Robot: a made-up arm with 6 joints.
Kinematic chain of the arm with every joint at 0, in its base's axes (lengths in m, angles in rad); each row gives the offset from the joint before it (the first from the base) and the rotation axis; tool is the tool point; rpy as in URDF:
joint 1: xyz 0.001 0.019 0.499 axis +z
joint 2: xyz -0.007 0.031 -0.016 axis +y
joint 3: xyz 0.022 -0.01 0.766 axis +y
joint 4: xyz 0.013 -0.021 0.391 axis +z
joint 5: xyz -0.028 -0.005 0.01 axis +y
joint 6: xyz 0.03 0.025 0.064 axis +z
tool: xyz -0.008 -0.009 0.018 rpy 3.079 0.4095 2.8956
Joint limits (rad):
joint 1: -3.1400..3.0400
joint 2: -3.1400..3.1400
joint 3: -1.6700..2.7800
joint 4: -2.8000..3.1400
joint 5: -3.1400..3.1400
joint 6: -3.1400..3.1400
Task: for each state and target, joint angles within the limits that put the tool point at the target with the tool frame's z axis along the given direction. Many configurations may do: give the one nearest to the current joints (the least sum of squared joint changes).
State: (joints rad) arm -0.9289 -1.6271 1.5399 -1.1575 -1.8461 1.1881
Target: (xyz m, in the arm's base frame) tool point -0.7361 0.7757 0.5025 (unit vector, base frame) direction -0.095 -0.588 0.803
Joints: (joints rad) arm -0.7024 -1.9349 1.1706 -0.9809 -1.7871 1.2116
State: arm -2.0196 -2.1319 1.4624 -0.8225 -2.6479 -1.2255
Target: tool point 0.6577 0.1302 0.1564 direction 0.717 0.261 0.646
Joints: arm -2.8822 -2.4944 1.9326 -0.9883 -2.9558 -0.7061
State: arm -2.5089 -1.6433 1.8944 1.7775 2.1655 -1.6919
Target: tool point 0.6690 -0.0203 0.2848 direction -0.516 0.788 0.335
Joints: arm -3.1384 -2.3876 2.1174 1.7861 1.7699 -1.4929
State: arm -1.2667 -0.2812 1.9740 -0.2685 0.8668 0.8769
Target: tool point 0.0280 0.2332 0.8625 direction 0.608 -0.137 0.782
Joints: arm -1.7360 -0.8119 2.6611 -0.3266 1.5987 1.1208
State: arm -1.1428 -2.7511 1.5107 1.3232 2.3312 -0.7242
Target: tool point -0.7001 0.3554 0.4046 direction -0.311 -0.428 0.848
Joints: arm -0.4764 -2.1156 1.8198 1.3236 2.9248 -0.7282
